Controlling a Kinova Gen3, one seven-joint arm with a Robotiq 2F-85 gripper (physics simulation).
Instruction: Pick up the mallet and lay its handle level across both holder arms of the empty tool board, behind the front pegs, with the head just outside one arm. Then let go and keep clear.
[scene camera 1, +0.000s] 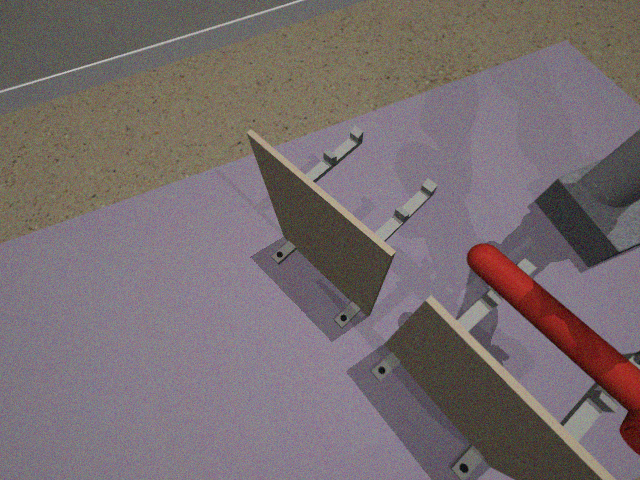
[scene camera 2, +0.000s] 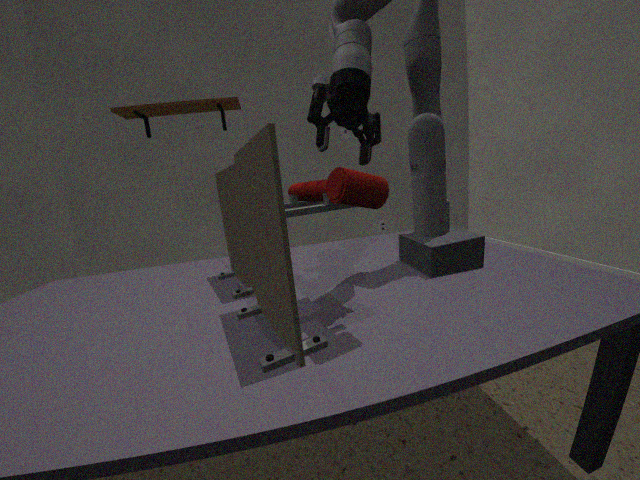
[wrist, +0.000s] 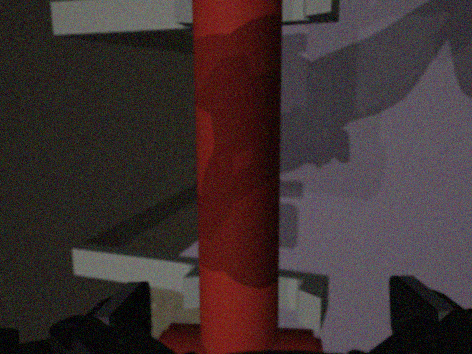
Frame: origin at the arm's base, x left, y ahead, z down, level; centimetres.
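Seen in the pictures: gripper, fingertip midpoint: (scene camera 2: 344, 157) (wrist: 268, 305); arm's base, origin of the base link: (scene camera 1: 611, 185) (scene camera 2: 430, 232).
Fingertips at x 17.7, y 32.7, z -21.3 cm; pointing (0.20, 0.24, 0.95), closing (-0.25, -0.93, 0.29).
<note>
Offsets run from my fingertips to a thing's top centre. "pt": to the spot under its first point. Level surfaces: height alone.
The red mallet's handle {pt dx -4.2, dy +4.8, dz +3.6 cm} (scene camera 1: 563, 325) (scene camera 2: 310, 190) (wrist: 240, 150) lies across both holder arms of the nearer tool board (scene camera 1: 465, 372) (scene camera 2: 263, 232) (wrist: 65, 140), between the inner pegs and the front pegs. It looks about level. One arm (scene camera 1: 475, 312) (wrist: 115, 19) is under its free end, the other arm (scene camera 1: 578, 419) (wrist: 125, 265) near the head. The head {dx +7.8, dy +1.4, dz +2.1 cm} (scene camera 2: 356, 188) (wrist: 300, 342) is just outside that second arm, and part of it shows at scene camera 1's right edge. My gripper (scene camera 2: 343, 151) (wrist: 268, 305) is open and empty, above the handle, with its fingers to either side of the handle line.
A second tool board (scene camera 1: 320, 222) with bare holder arms stands beyond the first, on the lilac table {dz +30.2 cm} (scene camera 1: 155, 335) (scene camera 2: 129, 387). The robot's grey base block (scene camera 1: 573, 222) (scene camera 2: 457, 255) stands on the arms' side. A wooden shelf (scene camera 2: 175, 107) is on the wall.
</note>
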